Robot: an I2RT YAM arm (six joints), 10 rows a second.
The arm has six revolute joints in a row. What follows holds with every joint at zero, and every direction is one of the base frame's.
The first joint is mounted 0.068 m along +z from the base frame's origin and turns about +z.
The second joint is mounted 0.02 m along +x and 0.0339 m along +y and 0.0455 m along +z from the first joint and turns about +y.
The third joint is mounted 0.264 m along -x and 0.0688 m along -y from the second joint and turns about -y.
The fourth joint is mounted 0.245 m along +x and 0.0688 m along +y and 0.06 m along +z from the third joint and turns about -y.
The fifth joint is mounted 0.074 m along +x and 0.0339 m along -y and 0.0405 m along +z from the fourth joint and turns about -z.
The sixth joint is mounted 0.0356 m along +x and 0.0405 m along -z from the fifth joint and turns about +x.
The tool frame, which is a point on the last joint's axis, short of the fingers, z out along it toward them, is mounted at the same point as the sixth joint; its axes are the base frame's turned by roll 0, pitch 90 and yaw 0 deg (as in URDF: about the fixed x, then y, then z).
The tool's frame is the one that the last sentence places.
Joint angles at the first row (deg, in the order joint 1, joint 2, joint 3, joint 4, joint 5, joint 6):
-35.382 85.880 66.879 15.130 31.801 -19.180
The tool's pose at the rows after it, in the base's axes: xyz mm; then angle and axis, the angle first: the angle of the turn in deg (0 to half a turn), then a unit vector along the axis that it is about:
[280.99 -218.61 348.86 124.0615 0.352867 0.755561 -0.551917]
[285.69 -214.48 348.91 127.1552 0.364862 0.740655 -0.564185]
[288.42 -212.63 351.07 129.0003 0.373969 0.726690 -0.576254]
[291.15 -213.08 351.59 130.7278 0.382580 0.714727 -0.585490]
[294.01 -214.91 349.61 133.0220 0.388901 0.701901 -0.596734]
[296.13 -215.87 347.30 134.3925 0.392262 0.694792 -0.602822]
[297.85 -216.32 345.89 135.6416 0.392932 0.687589 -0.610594]
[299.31 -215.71 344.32 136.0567 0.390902 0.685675 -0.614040]
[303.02 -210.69 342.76 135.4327 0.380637 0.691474 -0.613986]
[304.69 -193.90 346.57 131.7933 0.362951 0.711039 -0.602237]
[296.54 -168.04 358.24 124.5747 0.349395 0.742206 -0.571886]
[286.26 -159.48 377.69 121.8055 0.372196 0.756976 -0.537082]
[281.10 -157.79 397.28 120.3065 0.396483 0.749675 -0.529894]
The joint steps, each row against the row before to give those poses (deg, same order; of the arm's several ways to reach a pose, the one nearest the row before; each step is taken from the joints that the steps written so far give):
0.910 0.143 1.480 -3.527 4.713 1.724
1.363 0.684 1.043 -1.466 5.008 -0.181
0.741 0.511 0.934 -0.429 3.501 -0.428
0.364 0.795 0.916 -0.309 2.826 -0.233
0.187 1.058 0.619 0.224 3.013 -0.757
0.154 0.710 0.219 0.306 1.776 -0.420
0.178 0.546 0.081 0.783 1.664 -0.993
0.234 0.266 -0.209 0.772 0.618 -0.680
0.951 0.022 -0.520 1.055 -0.290 -0.882
2.301 -2.043 -1.437 0.206 -2.339 0.292
2.871 -5.095 -2.470 -1.450 -4.873 2.941
0.430 -2.925 2.881 -8.221 -2.170 6.026
-0.082 -0.716 3.759 -4.157 0.369 2.753

